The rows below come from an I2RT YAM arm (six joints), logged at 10 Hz.
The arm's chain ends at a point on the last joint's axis. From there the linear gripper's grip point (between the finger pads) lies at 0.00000 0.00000 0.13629 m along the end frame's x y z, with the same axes.
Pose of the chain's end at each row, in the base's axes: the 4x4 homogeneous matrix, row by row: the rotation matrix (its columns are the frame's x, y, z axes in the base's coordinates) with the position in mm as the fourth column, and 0 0 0 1 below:
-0.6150 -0.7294 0.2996 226.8; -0.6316 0.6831 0.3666 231.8; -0.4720 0.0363 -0.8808 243.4; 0 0 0 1
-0.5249 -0.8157 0.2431 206.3; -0.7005 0.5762 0.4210 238.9; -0.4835 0.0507 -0.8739 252.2; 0 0 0 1
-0.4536 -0.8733 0.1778 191.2; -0.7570 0.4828 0.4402 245.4; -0.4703 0.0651 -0.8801 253.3; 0 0 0 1
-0.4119 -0.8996 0.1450 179.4; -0.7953 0.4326 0.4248 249.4; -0.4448 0.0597 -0.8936 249.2; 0 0 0 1
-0.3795 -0.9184 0.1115 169.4; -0.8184 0.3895 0.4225 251.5; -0.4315 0.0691 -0.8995 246.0; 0 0 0 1
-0.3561 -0.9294 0.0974 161.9; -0.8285 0.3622 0.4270 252.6; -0.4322 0.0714 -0.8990 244.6; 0 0 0 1
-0.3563 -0.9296 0.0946 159.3; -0.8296 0.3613 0.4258 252.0; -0.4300 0.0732 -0.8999 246.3; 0 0 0 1
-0.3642 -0.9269 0.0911 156.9; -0.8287 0.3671 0.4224 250.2; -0.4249 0.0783 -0.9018 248.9; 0 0 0 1
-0.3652 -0.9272 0.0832 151.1; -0.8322 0.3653 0.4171 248.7; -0.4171 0.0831 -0.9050 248.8; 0 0 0 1
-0.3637 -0.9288 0.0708 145.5; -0.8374 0.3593 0.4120 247.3; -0.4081 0.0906 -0.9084 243.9; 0 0 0 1
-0.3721 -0.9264 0.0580 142.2; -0.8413 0.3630 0.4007 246.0; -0.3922 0.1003 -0.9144 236.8; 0 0 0 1
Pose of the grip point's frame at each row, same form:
-0.6150 -0.7294 0.2996 267.6; -0.6316 0.6831 0.3666 281.8; -0.4720 0.0363 -0.8808 123.4; 0 0 0 1
-0.5249 -0.8157 0.2431 239.4; -0.7005 0.5762 0.4210 296.3; -0.4835 0.0507 -0.8739 133.1; 0 0 0 1
-0.4536 -0.8733 0.1778 215.4; -0.7570 0.4828 0.4402 305.4; -0.4703 0.0651 -0.8801 133.4; 0 0 0 1
-0.4119 -0.8996 0.1450 199.2; -0.7953 0.4326 0.4248 307.3; -0.4448 0.0597 -0.8936 127.4; 0 0 0 1
-0.3795 -0.9184 0.1115 184.6; -0.8184 0.3895 0.4225 309.1; -0.4315 0.0691 -0.8995 123.4; 0 0 0 1
-0.3561 -0.9294 0.0974 175.2; -0.8285 0.3622 0.4270 310.8; -0.4322 0.0714 -0.8990 122.1; 0 0 0 1
-0.3563 -0.9296 0.0946 172.2; -0.8296 0.3613 0.4258 310.0; -0.4300 0.0732 -0.8999 123.7; 0 0 0 1
-0.3642 -0.9269 0.0911 169.3; -0.8287 0.3671 0.4224 307.8; -0.4249 0.0783 -0.9018 126.0; 0 0 0 1
-0.3652 -0.9272 0.0832 162.4; -0.8322 0.3653 0.4171 305.5; -0.4171 0.0831 -0.9050 125.5; 0 0 0 1
-0.3637 -0.9288 0.0708 155.1; -0.8374 0.3593 0.4120 303.5; -0.4081 0.0906 -0.9084 120.1; 0 0 0 1
-0.3721 -0.9264 0.0580 150.1; -0.8413 0.3630 0.4007 300.6; -0.3922 0.1003 -0.9144 112.2; 0 0 0 1

